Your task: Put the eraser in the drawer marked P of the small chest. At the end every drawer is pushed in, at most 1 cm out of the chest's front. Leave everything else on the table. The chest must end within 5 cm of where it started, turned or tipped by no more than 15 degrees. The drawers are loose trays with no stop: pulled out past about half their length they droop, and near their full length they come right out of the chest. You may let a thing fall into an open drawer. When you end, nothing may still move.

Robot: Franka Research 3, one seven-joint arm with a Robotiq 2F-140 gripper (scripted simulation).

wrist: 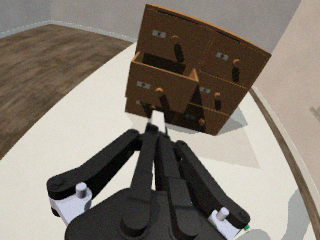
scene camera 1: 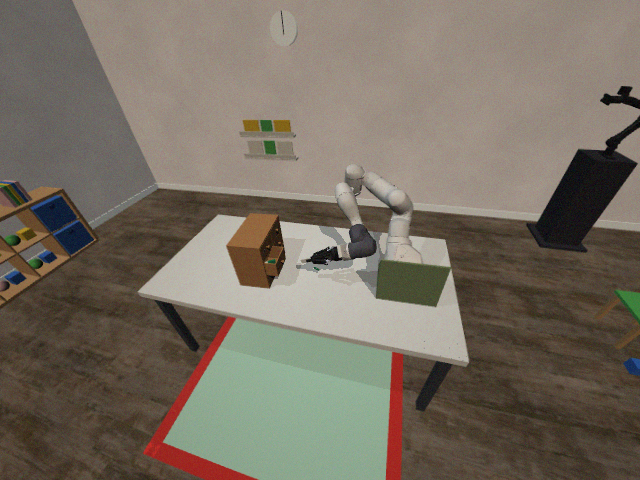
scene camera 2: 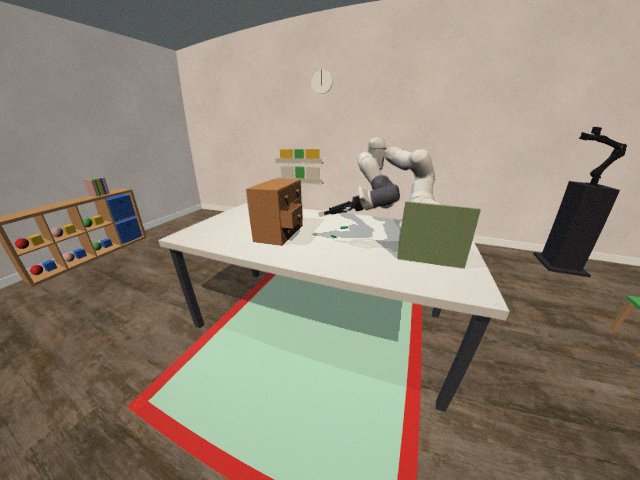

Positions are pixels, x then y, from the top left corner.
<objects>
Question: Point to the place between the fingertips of my gripper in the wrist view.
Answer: At 155,119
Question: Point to a brown chest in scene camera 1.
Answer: At 244,247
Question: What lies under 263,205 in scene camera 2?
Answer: A brown chest.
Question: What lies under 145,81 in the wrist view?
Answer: A drawer.
</objects>
